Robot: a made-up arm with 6 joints. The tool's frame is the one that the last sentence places.
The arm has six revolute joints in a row. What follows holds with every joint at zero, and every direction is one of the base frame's.
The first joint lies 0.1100 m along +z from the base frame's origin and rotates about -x.
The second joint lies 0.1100 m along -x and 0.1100 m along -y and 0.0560 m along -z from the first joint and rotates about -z.
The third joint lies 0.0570 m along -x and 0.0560 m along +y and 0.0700 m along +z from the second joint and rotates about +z.
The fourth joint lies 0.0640 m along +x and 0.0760 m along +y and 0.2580 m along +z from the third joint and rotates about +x.
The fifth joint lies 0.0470 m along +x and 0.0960 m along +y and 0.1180 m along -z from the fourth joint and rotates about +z.
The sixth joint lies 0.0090 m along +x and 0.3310 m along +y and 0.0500 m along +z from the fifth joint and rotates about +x.
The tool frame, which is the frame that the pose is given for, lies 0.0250 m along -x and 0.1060 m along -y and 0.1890 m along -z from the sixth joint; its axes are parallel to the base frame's.
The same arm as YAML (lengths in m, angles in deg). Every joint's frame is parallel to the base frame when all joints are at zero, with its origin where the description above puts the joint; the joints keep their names.
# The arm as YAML. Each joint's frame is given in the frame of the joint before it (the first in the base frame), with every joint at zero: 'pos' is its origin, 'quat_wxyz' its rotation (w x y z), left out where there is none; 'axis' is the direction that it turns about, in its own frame. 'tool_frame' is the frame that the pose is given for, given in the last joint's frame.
length_unit: m
angle_unit: deg
joints:
  - joint: joint 1
    pos: [0.0, 0.0, 0.11]
    axis: [-1.0, 0.0, 0.0]
  - joint: joint 2
    pos: [-0.11, -0.11, -0.056]
    axis: [0.0, 0.0, -1.0]
  - joint: joint 3
    pos: [-0.057, 0.056, 0.07]
    axis: [0.0, 0.0, 1.0]
  - joint: joint 4
    pos: [0.064, 0.076, 0.258]
    axis: [1.0, 0.0, 0.0]
  - joint: joint 5
    pos: [0.047, 0.096, -0.118]
    axis: [0.0, 0.0, 1.0]
  - joint: joint 6
    pos: [0.009, 0.331, 0.05]
    axis: [1.0, 0.0, 0.0]
tool_frame:
  pos: [-0.025, -0.106, -0.189]

